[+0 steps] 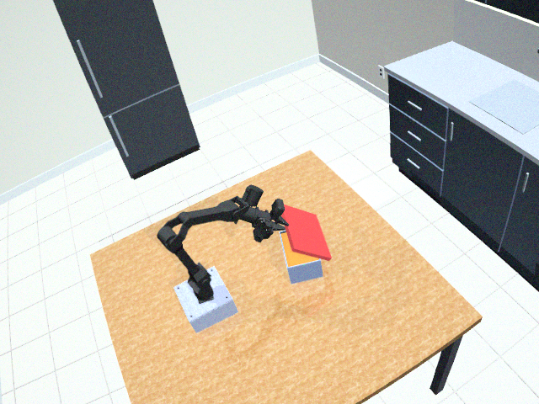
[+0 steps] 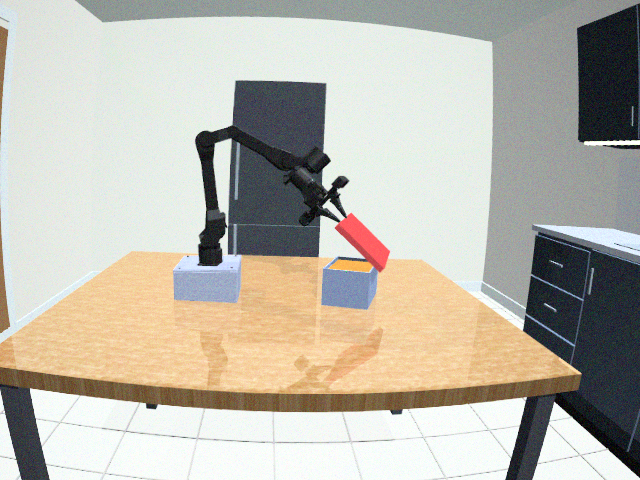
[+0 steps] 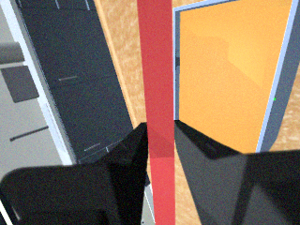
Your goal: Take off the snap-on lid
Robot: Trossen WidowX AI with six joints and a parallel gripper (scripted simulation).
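Right now the lid is 60 mm ahead of my gripper tip and 50 mm below it. Also, from my gripper tip: storage box (180 mm below, 30 mm ahead).
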